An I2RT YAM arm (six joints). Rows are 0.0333 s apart.
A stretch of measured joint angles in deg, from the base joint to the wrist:
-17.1 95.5 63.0 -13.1 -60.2 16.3
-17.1 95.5 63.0 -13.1 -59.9 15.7
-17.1 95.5 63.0 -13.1 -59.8 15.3
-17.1 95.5 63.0 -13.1 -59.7 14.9
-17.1 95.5 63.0 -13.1 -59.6 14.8
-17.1 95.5 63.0 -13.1 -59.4 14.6
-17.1 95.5 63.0 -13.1 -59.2 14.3
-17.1 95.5 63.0 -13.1 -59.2 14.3
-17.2 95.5 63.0 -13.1 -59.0 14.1
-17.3 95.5 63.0 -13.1 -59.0 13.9
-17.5 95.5 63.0 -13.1 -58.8 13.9
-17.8 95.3 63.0 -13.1 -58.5 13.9
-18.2 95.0 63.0 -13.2 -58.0 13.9
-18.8 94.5 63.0 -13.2 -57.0 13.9
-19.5 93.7 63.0 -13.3 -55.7 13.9
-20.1 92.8 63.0 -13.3 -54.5 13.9
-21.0 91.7 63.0 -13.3 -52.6 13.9
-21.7 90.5 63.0 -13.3 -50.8 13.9
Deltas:
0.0 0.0 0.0 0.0 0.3 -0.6
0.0 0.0 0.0 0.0 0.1 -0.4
0.0 0.0 0.0 0.0 0.1 -0.4
0.0 0.0 0.0 0.0 0.1 -0.1
0.0 0.0 0.0 0.0 0.2 -0.2
0.0 0.0 0.0 0.0 0.2 -0.3
0.0 0.0 0.0 0.0 0.0 0.0
-0.1 0.0 0.0 0.0 0.2 -0.2
-0.1 0.0 0.0 0.0 0.0 -0.2
-0.2 0.0 0.0 0.0 0.2 0.0
-0.3 -0.2 0.0 0.0 0.3 0.0
-0.4 -0.3 0.0 -0.1 0.5 0.0
-0.6 -0.5 0.0 0.0 1.0 0.0
-0.7 -0.8 0.0 -0.1 1.3 0.0
-0.6 -0.9 0.0 0.0 1.2 0.0
-0.9 -1.1 0.0 0.0 1.9 0.0
-0.7 -1.2 0.0 0.0 1.8 0.0

